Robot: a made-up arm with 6 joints.
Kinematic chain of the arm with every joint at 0, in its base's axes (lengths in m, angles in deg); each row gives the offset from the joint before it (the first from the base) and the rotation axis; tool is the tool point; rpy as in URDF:
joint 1: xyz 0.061 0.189 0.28 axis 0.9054 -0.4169 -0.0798
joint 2: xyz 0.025 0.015 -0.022 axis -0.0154 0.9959 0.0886
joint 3: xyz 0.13 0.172 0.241 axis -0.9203 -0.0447 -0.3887
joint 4: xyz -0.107 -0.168 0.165 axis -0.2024 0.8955 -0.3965
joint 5: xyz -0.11 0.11 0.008 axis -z
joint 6: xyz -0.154 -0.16 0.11 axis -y
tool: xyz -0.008 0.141 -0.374 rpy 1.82 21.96 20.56
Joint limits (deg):
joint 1: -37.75..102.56
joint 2: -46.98..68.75
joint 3: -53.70..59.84
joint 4: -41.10..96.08
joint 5: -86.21..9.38
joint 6: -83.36..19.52
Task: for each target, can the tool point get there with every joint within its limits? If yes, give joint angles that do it. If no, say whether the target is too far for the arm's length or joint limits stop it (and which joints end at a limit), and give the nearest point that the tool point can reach.
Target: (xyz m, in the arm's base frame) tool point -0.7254 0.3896 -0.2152
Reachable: no: joint limits stop it (at a limit: joint 1, joint 2, joint 6) | nearest point -0.6569 0.3519 -0.1427 | short by 0.107 m
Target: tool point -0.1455 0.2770 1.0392
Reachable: yes | joints 17.99 22.48 16.22 53.83 -24.03 -42.00
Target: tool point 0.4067 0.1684 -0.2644
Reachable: no: joint limits stop it (at a limit: joint 1, joint 2, joint 3, joint 6) | nearest point 0.3672 0.1269 -0.1442 | short by 0.133 m
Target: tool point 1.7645 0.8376 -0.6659
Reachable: no: too far | nearest point 0.8968 0.6831 -0.0605 | short by 1.069 m
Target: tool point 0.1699 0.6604 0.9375
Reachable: yes | joints -15.26 45.82 41.20 17.46 -33.12 -66.28
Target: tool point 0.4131 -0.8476 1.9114
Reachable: no: too far | nearest point 0.2431 -0.3651 1.1580 | short by 0.911 m
